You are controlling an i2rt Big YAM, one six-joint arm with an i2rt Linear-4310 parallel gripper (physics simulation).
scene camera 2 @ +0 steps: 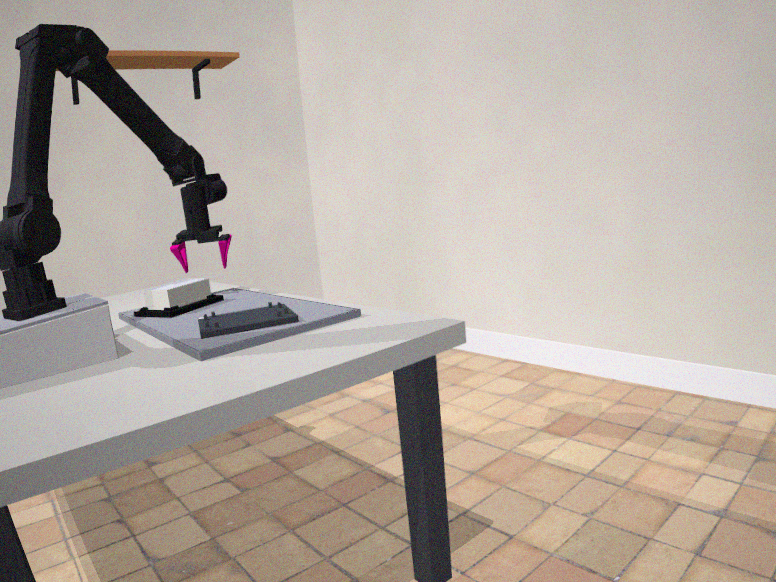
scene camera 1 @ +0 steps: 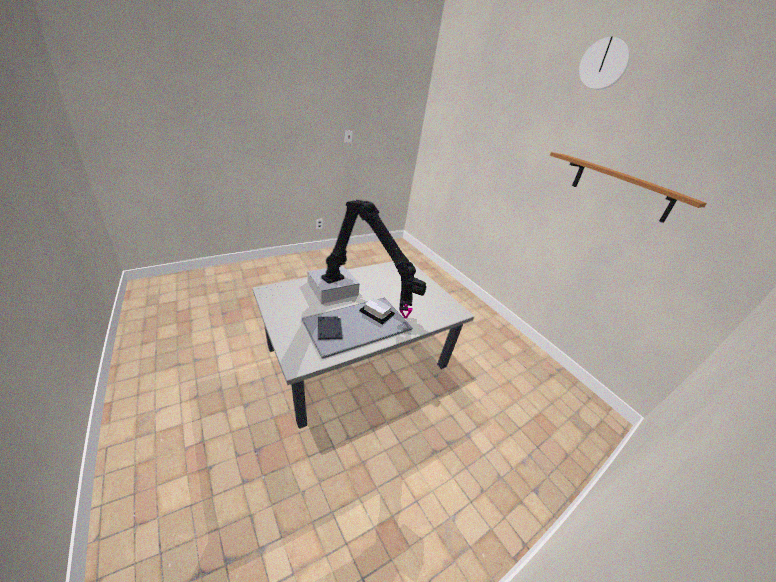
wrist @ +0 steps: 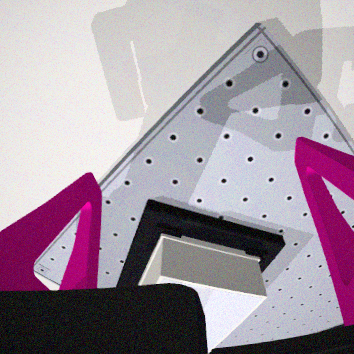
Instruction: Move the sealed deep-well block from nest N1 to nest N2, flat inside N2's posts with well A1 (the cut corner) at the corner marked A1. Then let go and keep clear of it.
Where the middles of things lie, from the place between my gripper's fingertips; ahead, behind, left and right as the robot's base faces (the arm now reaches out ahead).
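Labels:
There is the white block (scene camera 2: pixel 186 291), and my hand is 8 cm to the left of it, 14 cm past it and 3 cm above it. Going by their middles, the block is the nearest to my hand of the things named here. The grey perforated plate (scene camera 2: pixel 184 328) I find 23 cm to the right of my hand, 13 cm behind it and 6 cm below it.

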